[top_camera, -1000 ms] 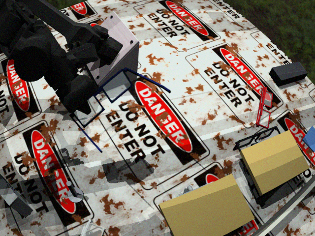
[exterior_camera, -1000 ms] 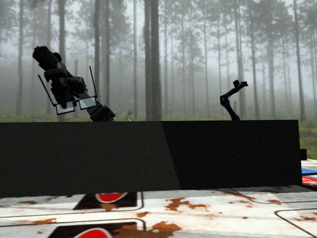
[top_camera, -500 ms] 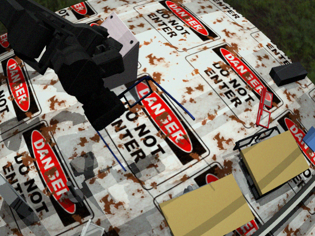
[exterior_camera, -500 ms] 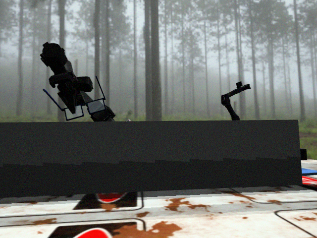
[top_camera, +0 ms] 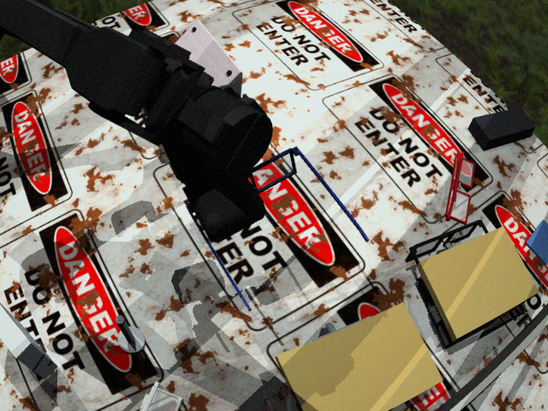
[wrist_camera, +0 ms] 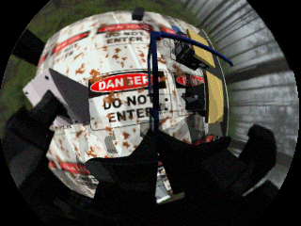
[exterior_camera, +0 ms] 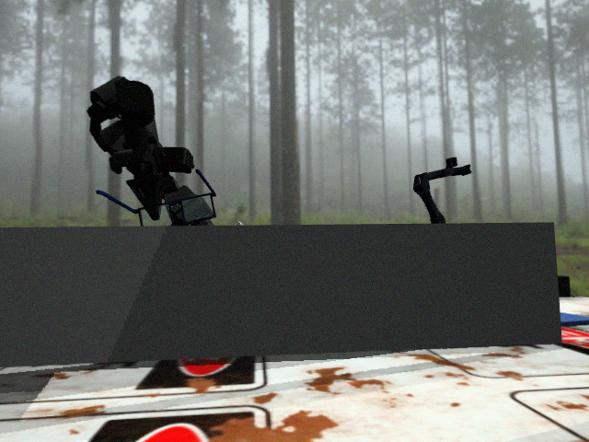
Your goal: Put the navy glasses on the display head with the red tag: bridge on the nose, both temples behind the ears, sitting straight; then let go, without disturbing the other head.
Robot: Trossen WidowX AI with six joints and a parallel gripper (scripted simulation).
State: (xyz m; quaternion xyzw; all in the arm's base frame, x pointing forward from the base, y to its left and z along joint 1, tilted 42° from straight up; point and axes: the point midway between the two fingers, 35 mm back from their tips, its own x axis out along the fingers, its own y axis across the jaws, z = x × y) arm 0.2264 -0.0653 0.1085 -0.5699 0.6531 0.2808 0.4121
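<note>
Now: gripper tip 24 cm short of the display head, 9 cm above it and 1 cm to the right of it. Also, from my gripper tip: dark block: 62 cm to the left, 13 cm below, 13 cm ahead; metal peg: 18 cm to the right, 12 cm below, 3 cm ahead; blue tag: 47 cm to the left, 35 cm ahead, 14 cm below.
</note>
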